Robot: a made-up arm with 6 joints. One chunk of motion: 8 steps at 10 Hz.
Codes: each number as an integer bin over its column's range. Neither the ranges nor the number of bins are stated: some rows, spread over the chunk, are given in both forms.
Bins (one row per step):
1: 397 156 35 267 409 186
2: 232 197 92 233 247 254
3: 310 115 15 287 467 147
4: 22 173 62 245 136 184
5: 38 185 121 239 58 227
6: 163 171 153 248 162 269
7: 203 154 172 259 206 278
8: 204 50 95 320 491 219
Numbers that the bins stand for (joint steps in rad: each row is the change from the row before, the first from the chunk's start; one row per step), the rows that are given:
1: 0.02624 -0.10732 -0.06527 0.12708 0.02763 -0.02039
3: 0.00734 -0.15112 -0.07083 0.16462 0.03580 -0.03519
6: -0.02459 -0.09129 -0.03248 0.09142 -0.00717 0.01113
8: -0.01569 -0.22058 -0.04860 0.22655 0.03918 -0.00786
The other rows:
2: -0.00960 -0.06351 -0.04943 0.06327 0.00480 0.00543
4: -0.05522 -0.08915 -0.05777 0.08579 -0.01084 -0.02114
5: -0.05175 -0.07633 -0.04138 0.07453 -0.02183 -0.00482
7: -0.01590 -0.10945 -0.02720 0.11207 -0.00097 0.01454

